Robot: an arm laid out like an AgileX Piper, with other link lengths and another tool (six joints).
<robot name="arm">
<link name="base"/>
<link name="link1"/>
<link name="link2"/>
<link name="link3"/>
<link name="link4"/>
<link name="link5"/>
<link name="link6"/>
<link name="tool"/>
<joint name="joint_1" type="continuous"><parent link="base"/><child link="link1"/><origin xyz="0 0 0.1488"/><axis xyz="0 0 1"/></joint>
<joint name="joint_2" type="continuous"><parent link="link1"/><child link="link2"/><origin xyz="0 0 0"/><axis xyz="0 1 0"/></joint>
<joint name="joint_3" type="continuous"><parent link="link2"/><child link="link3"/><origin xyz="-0.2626 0 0.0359"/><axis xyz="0 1 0"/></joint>
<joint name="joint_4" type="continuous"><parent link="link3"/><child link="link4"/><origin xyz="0.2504 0 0.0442"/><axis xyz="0.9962 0 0.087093"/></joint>
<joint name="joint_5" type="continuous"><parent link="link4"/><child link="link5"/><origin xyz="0 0 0"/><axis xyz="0 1 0"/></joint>
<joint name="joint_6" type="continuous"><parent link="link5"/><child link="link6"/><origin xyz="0.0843 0 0.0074"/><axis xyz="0.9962 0 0.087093"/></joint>
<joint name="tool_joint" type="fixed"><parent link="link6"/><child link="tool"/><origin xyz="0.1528 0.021 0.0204" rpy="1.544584 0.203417 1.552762"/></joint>
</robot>
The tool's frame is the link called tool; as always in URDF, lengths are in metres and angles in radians. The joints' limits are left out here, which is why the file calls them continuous.
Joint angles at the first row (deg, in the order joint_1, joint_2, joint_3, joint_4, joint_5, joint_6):
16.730 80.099 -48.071 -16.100 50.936 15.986
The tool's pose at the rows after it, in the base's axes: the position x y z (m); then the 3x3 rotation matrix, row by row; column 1 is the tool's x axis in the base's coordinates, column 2 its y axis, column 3 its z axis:
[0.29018 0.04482 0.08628], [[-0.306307 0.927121 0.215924], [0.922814 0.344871 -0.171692], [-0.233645 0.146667 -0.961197]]
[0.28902 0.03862 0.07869], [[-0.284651 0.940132 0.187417], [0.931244 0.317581 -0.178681], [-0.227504 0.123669 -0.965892]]
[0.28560 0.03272 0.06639], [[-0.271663 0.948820 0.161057], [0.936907 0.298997 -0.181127], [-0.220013 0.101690 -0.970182]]
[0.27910 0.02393 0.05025], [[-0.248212 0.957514 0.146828], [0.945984 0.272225 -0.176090], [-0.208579 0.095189 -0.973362]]
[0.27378 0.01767 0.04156], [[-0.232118 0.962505 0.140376], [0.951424 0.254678 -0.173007], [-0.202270 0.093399 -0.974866]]
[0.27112 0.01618 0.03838], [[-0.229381 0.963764 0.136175], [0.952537 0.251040 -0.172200], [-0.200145 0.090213 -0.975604]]
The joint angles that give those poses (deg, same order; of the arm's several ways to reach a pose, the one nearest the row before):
14.955 80.901 -48.071 -16.330 49.962 16.044
13.694 82.277 -47.956 -16.100 49.904 16.387
12.377 83.652 -46.639 -15.928 48.473 16.445
10.255 84.283 -43.317 -15.871 44.863 16.672
8.766 84.283 -41.081 -15.871 42.685 16.673
8.422 84.283 -40.280 -15.871 42.055 16.672

